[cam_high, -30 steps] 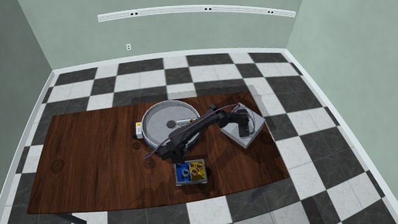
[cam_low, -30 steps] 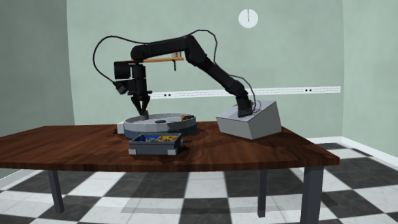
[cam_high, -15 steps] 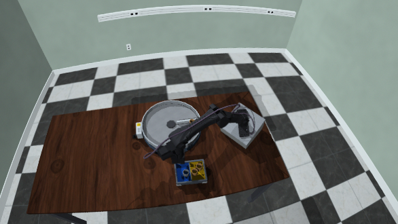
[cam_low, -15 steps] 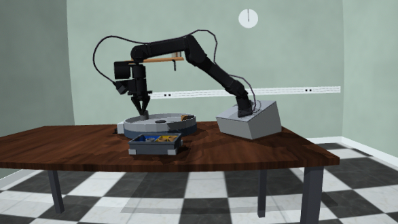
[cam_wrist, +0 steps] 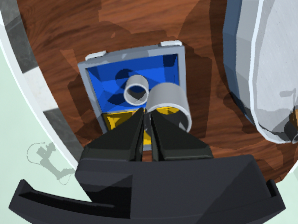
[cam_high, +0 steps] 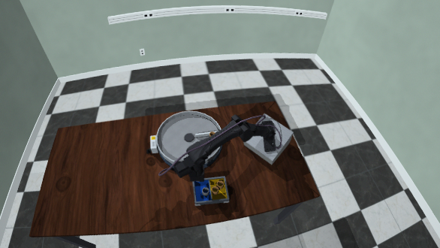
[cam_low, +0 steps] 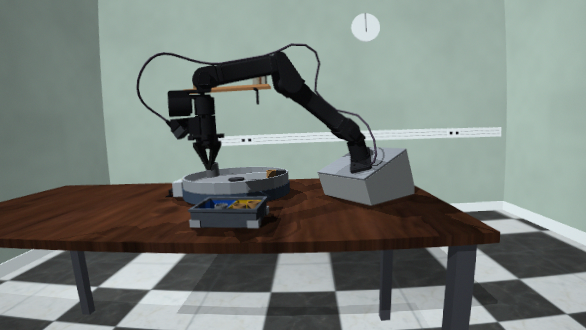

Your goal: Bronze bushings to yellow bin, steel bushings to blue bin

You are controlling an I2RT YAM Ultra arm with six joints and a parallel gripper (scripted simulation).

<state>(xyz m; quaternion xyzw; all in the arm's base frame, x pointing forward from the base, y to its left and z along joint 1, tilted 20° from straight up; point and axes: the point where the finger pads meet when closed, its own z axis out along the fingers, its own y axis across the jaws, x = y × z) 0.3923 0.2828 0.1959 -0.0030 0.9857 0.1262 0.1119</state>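
Right now the blue bin is 140 mm below my hand, 20 mm to the left of it and 20 mm behind it. The rest, counted from my hand: grey turntable: 340 mm to the right, 100 mm below, 90 mm ahead; yellow bin: 140 mm below, 110 mm behind; bin tray: 130 mm below, 70 mm behind, 10 mm to the left.
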